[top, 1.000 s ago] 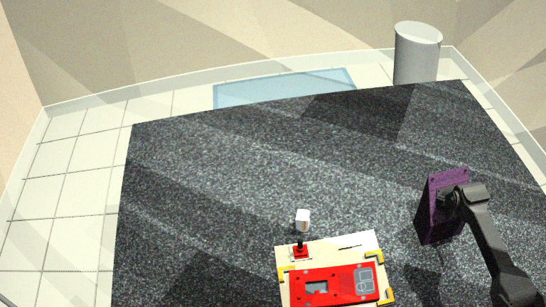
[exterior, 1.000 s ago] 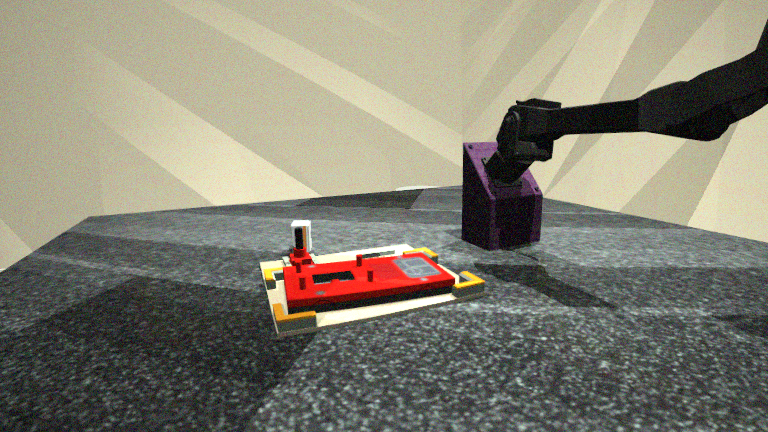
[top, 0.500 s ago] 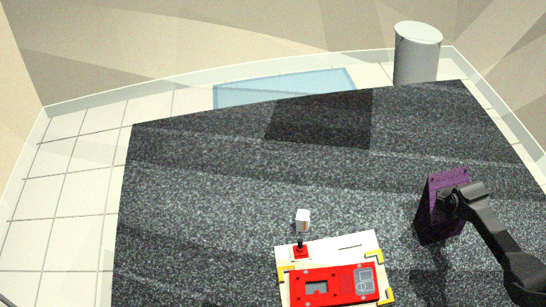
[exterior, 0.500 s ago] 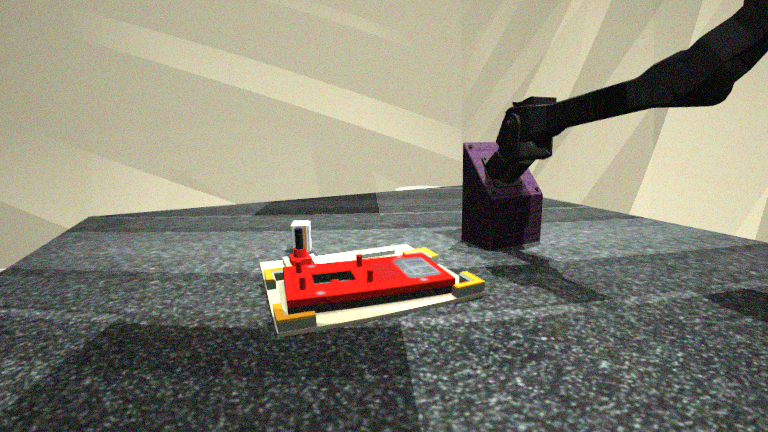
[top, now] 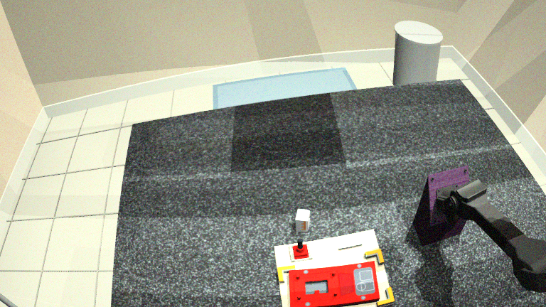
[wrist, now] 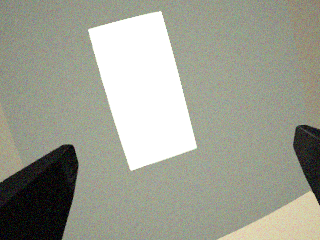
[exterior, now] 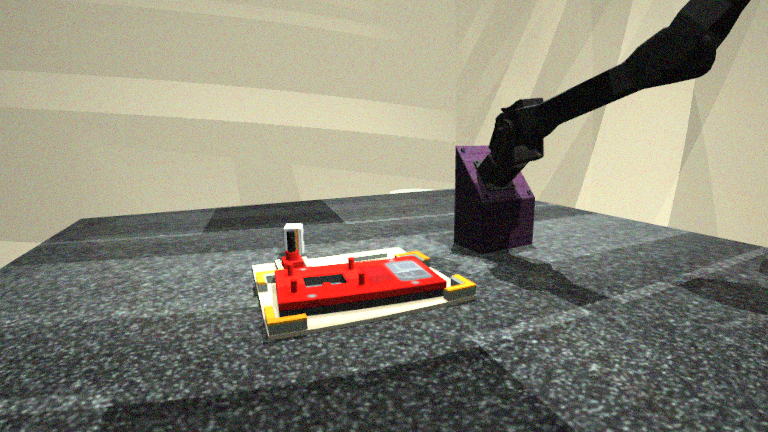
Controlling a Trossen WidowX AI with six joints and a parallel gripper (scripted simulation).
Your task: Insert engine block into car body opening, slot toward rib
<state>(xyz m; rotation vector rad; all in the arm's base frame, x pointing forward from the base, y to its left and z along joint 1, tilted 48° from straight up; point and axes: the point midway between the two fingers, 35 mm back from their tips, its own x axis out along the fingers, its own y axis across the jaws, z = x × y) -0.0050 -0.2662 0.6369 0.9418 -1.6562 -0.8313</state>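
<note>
The engine block is 76 cm below my gripper tip, 40 cm to the right of it and 35 cm ahead of it. The rest, counted from my gripper tip: cream base plate (77 cm below, 31 cm ahead, 22 cm to the right); then black peg (75 cm below, 37 cm ahead, 31 cm to the right).
</note>
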